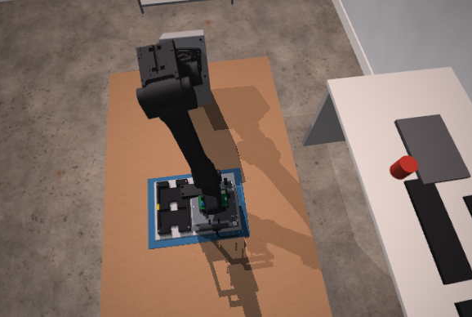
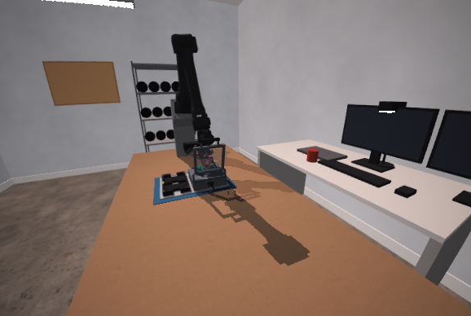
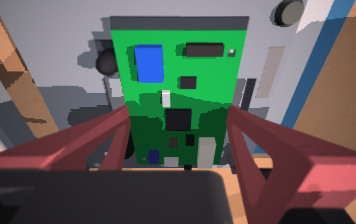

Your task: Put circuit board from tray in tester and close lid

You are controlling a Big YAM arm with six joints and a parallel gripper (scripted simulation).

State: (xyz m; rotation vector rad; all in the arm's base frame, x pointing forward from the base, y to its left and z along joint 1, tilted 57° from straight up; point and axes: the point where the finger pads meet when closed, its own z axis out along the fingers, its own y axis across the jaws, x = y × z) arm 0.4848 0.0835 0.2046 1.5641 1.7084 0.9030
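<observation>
My gripper is now right at the green circuit board. Also, from my hand: clear lid (12 cm ahead, 10 cm above, 2 cm to the left).
</observation>
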